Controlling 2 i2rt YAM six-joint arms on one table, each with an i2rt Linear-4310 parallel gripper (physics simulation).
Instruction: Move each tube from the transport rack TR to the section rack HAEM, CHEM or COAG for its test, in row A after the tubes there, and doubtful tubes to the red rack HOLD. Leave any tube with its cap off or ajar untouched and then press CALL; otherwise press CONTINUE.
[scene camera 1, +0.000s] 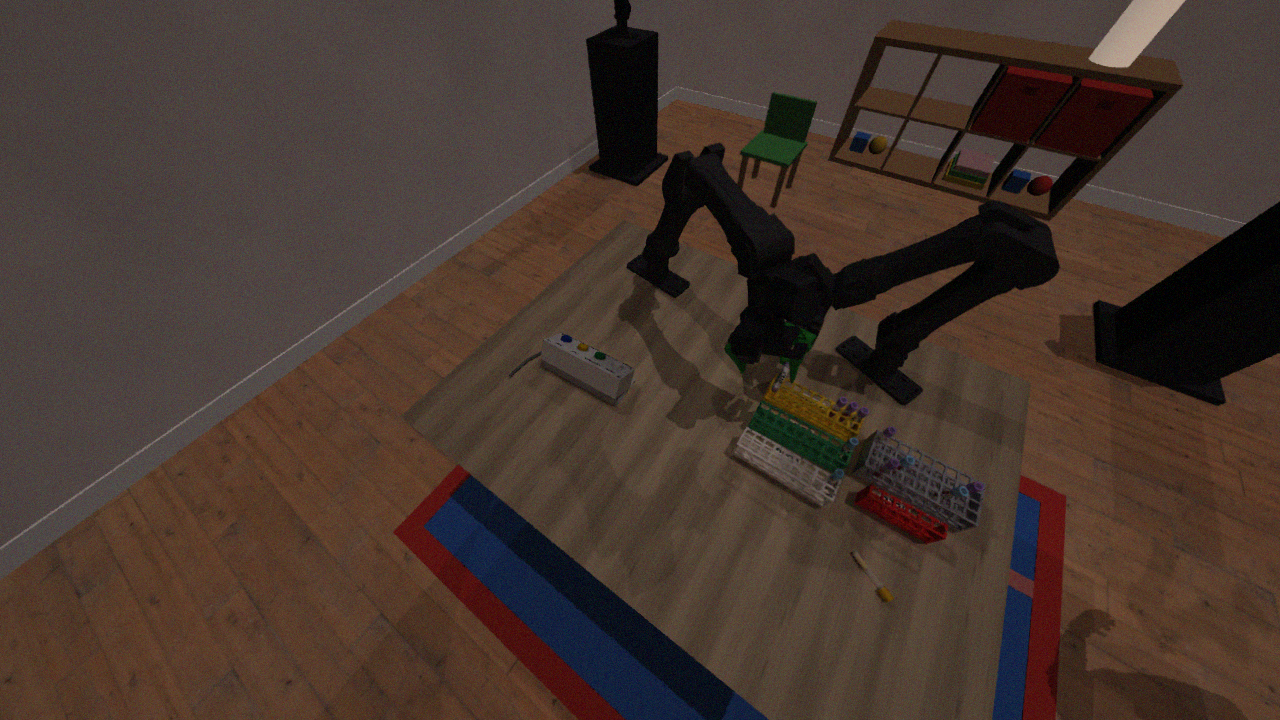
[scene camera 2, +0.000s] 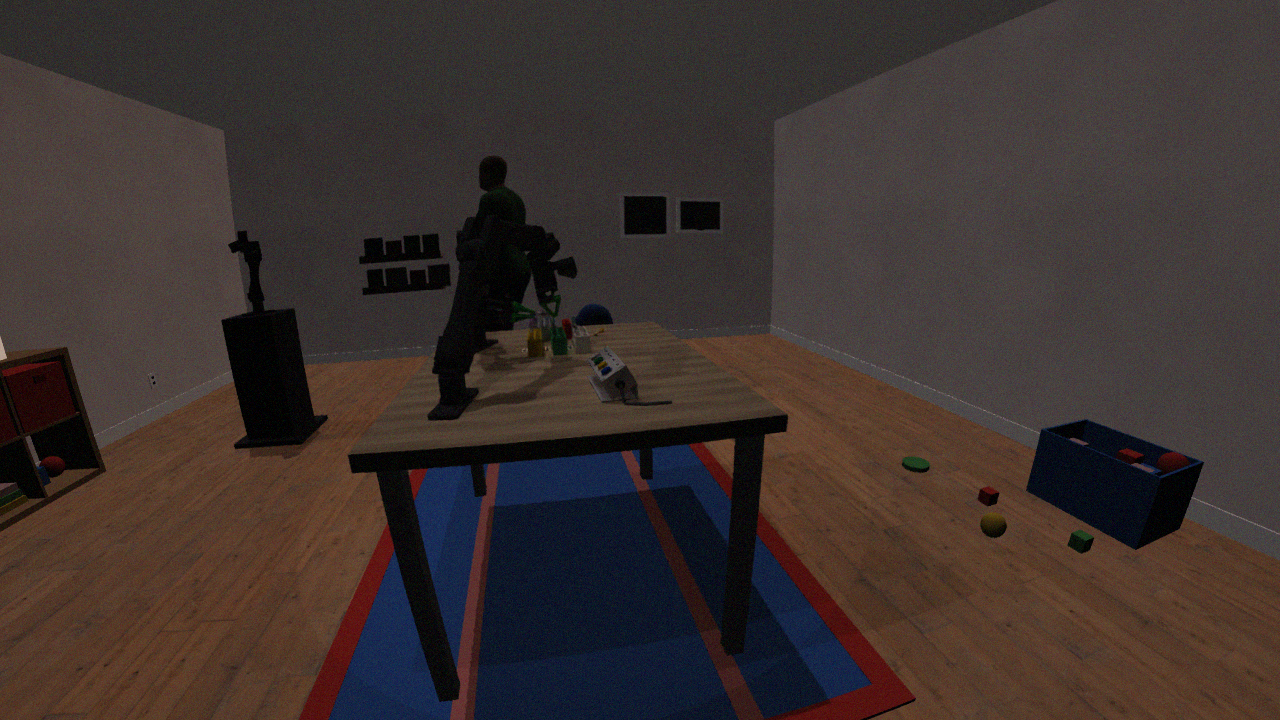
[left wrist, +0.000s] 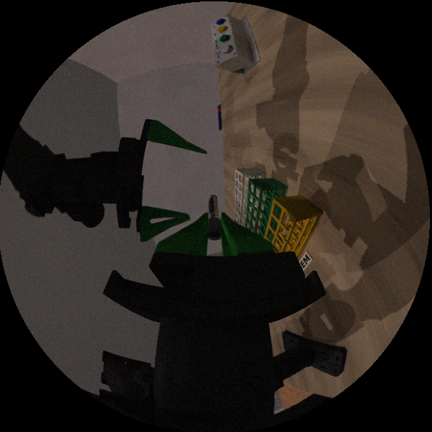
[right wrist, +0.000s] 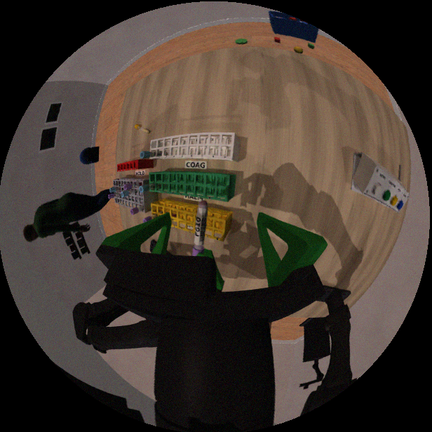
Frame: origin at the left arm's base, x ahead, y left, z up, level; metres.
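Seen in the pictures: left gripper, fingertip midpoint: (scene camera 1: 783, 362) (scene camera 2: 534, 314); right gripper, fingertip midpoint: (scene camera 1: 767, 376) (scene camera 2: 553, 309); left arm's base at its link origin: (scene camera 1: 876, 369) (scene camera 2: 478, 347); right arm's base at its link origin: (scene camera 1: 657, 276) (scene camera 2: 455, 404).
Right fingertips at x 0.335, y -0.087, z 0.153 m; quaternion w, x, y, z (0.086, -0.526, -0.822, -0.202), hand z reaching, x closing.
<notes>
Offsets run from my right fingertips to a thing's top centre.
My left gripper (left wrist: 215, 213) is shut on a labelled tube with a purple cap (right wrist: 200, 226), holding it above the near end of the yellow rack @(dz -0.096, dx -0.102, dy +0.075 m) (scene camera 1: 810, 407), whose label ends in "EM". My right gripper (right wrist: 215, 213) is open, and its green fingers stand on either side of that tube without touching it. It also shows in the left wrist view (left wrist: 196, 185). Beyond the yellow rack are the green rack @(dz -0.096, dx -0.028, dy +0.107 m) (scene camera 1: 799, 436) and the white rack @(dz -0.096, dx +0.044, dy +0.136 m) (scene camera 1: 786, 465). The wire transport rack @(dz -0.096, dx -0.154, dy +0.299 m) (scene camera 1: 922, 479) holds several tubes. The red rack HOLD (scene camera 1: 899, 513) lies in front of it.
The white button box @(dz -0.069, dx +0.257, dy -0.302 m) (scene camera 1: 586, 365) stands apart from the racks near the table's edge. A loose tube with a yellow cap @(dz -0.137, dx +0.048, dy +0.361 m) (scene camera 1: 870, 576) lies on the table beyond the red rack. A dark figure (scene camera 2: 492, 259) stands behind the table by the arms.
</notes>
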